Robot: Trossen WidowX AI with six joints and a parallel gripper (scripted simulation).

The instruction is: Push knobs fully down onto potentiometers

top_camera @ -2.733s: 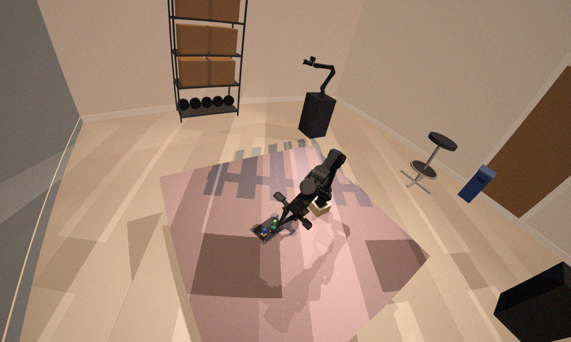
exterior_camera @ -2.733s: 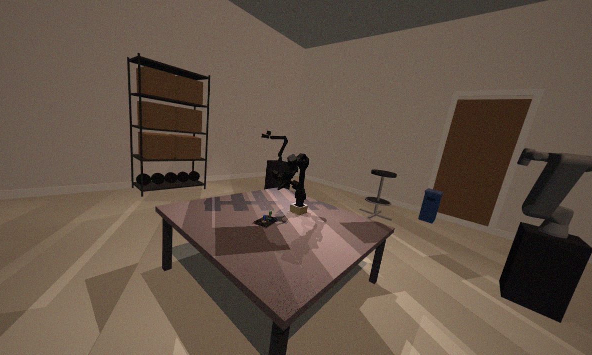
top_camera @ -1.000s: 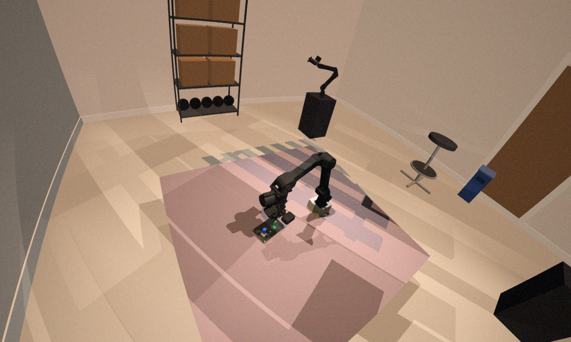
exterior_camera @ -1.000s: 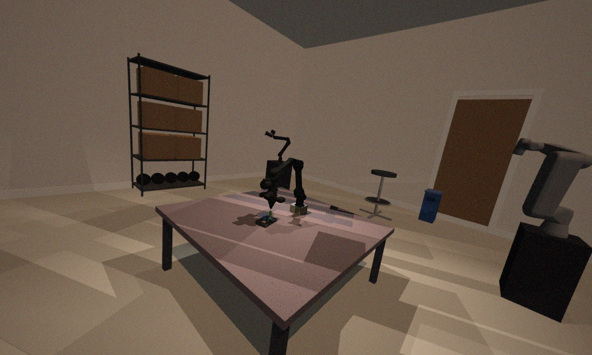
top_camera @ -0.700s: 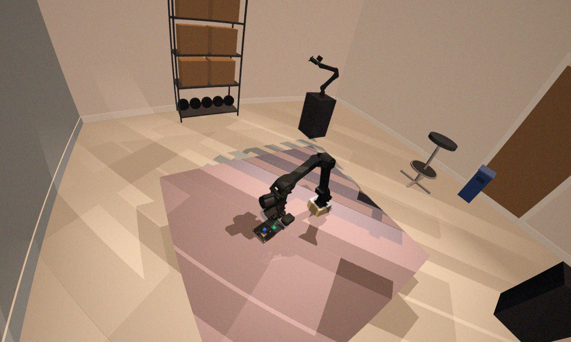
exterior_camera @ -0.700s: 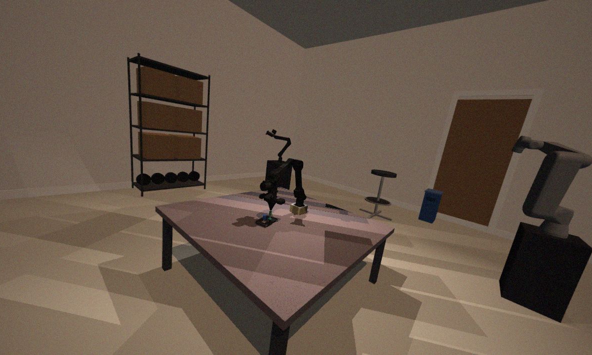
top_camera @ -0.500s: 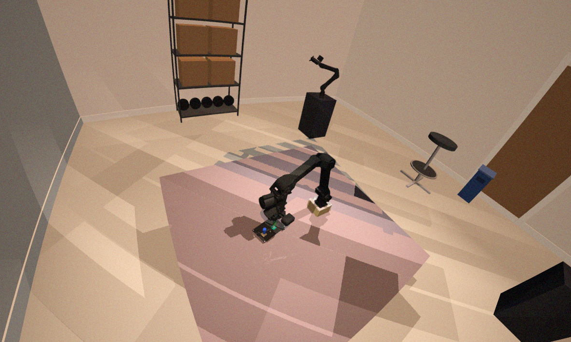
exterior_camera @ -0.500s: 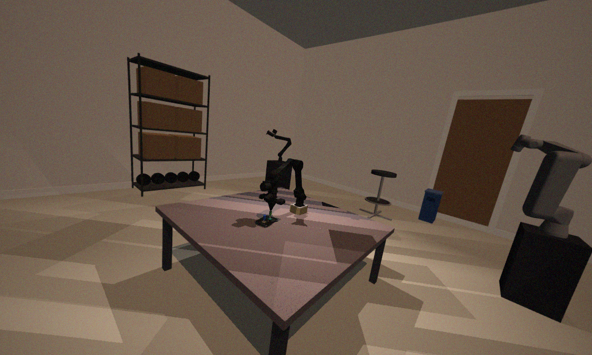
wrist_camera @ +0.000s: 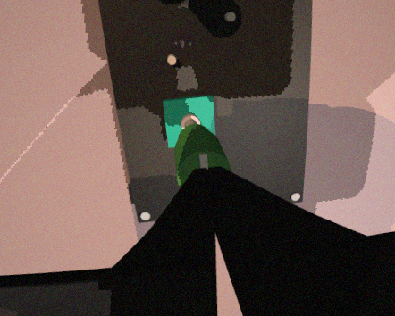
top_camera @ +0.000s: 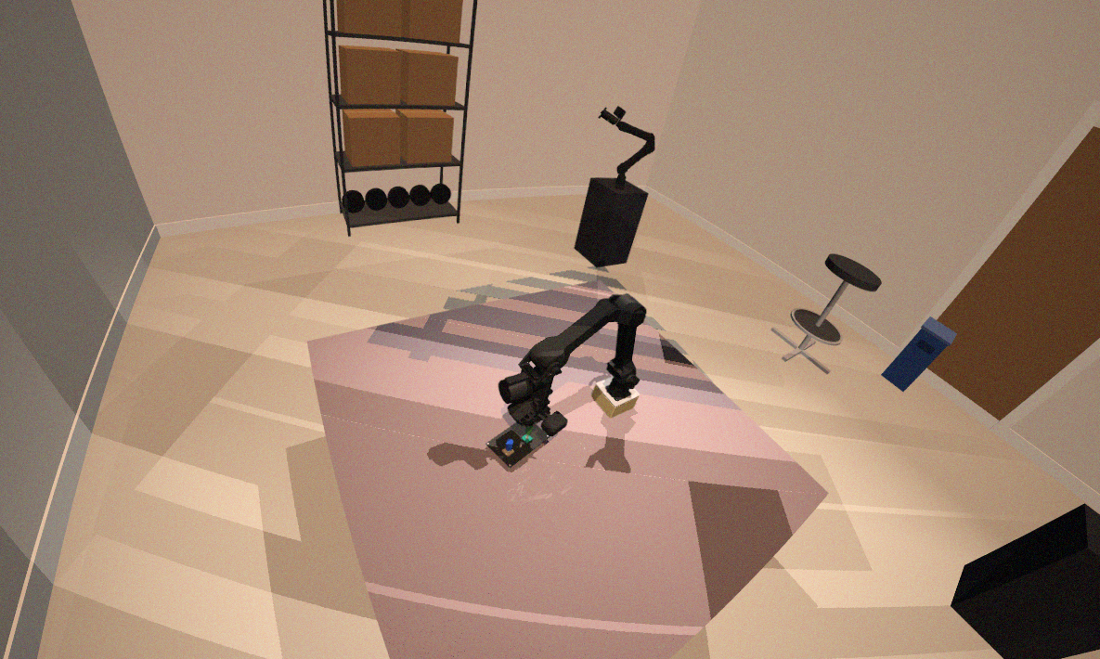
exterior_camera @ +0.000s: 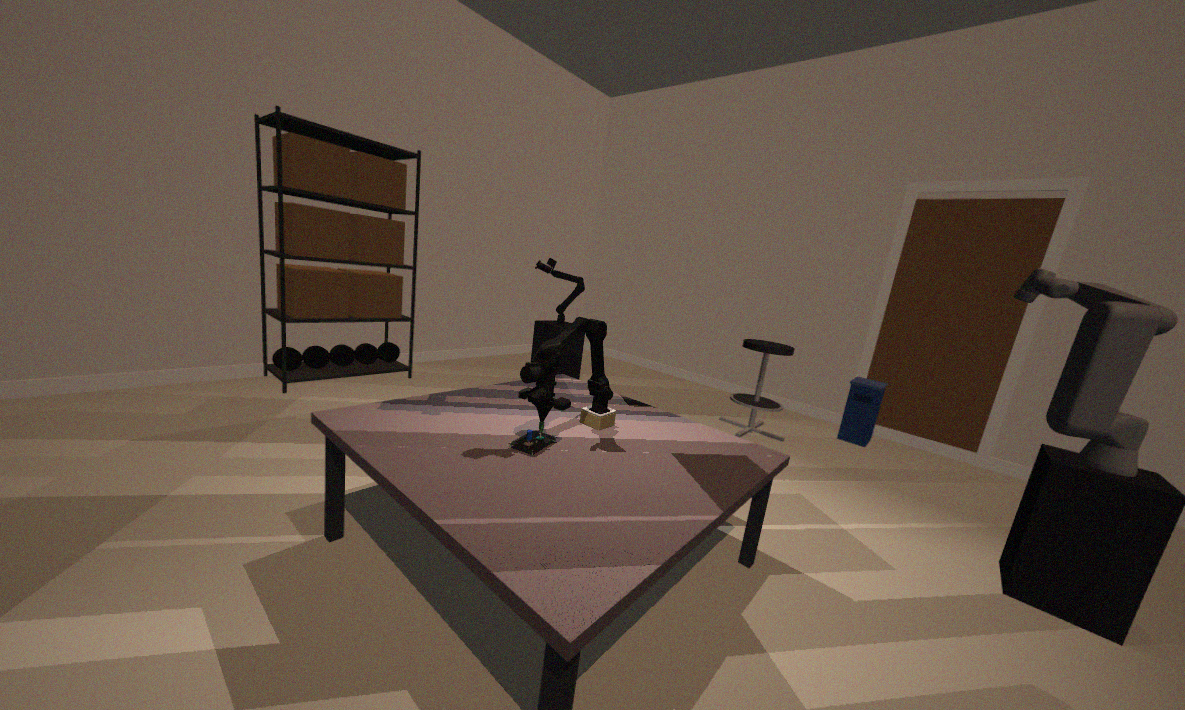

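Now: gripper tip 2 cm above the green knob. Round my gripper tip: blue knob 7 cm ahead, 2 cm to the left, 3 cm below.
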